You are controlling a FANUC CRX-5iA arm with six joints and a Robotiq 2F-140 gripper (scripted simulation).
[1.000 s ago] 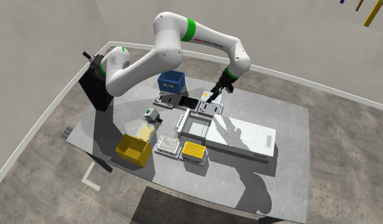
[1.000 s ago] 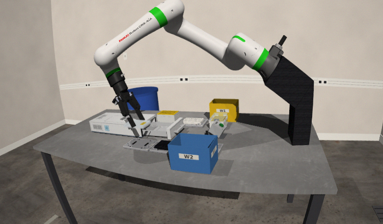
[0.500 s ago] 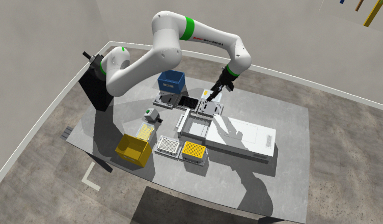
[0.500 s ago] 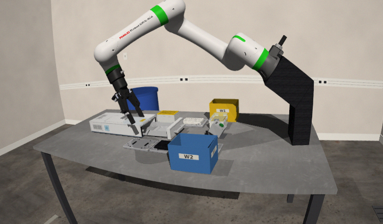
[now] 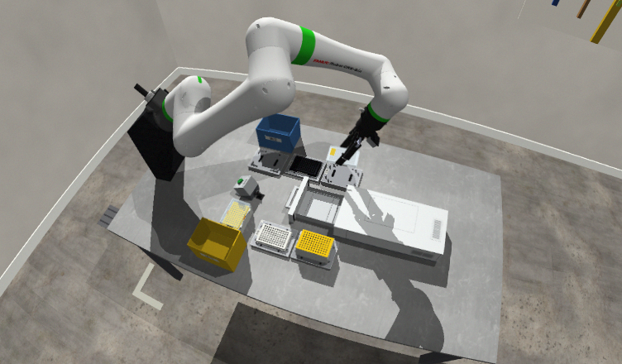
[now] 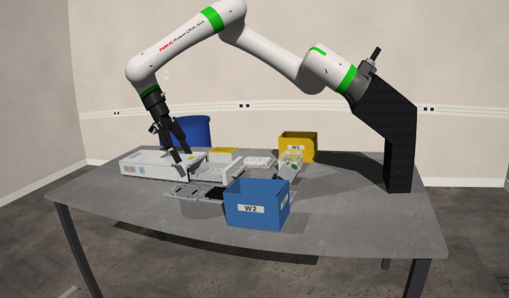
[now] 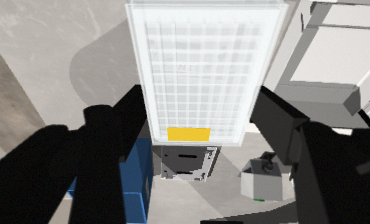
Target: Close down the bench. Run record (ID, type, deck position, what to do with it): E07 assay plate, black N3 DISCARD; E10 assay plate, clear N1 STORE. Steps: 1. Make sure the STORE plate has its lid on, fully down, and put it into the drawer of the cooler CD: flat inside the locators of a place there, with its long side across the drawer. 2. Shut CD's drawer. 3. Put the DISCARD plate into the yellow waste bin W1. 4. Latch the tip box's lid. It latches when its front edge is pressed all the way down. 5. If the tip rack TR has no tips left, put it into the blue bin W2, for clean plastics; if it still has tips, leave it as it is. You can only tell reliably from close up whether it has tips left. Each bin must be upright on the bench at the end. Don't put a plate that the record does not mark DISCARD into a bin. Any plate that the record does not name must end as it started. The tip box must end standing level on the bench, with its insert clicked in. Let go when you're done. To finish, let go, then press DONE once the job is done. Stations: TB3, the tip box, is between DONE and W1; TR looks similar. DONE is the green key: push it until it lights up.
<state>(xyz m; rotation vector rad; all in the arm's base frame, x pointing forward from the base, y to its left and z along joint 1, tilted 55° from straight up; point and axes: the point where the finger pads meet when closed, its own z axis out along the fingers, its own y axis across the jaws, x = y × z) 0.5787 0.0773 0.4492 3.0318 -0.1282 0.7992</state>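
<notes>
Now: hand 50 mm past the cooler drawer, 180 mm to the left of it and 130 mm above it. The rest, counted from my hand: clear lid (20 mm below); clear plate (30 mm below); black assay plate (170 mm behind, 40 mm to the left, 150 mm below).
</notes>
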